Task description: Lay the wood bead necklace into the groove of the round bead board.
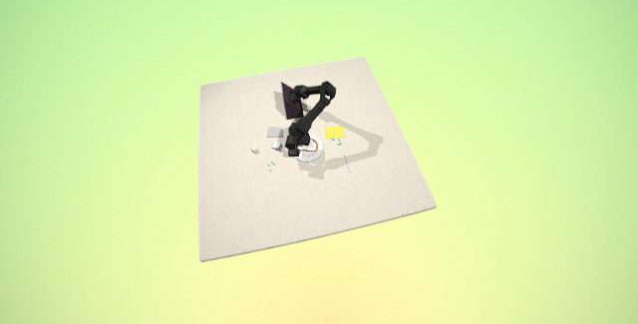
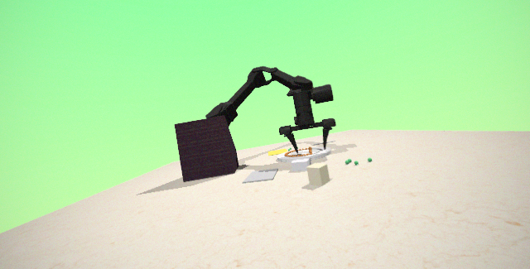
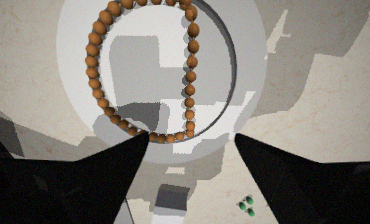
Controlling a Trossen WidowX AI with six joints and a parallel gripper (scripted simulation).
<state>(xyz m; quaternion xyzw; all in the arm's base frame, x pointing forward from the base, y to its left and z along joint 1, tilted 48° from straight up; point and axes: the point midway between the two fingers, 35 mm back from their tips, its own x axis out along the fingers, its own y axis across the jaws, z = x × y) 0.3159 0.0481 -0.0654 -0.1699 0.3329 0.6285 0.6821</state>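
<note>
Right now my gripper tip is 20 mm past the round white bead board, 60 mm to the right of it and 10 mm above it. The rest, counted from my gripper tip: cream cube (50 mm behind, 260 mm to the right); then yellow card (100 mm behind, 250 mm to the left, 20 mm below); then grey flat plate (170 mm behind, 120 mm to the right, 20 mm below).
</note>
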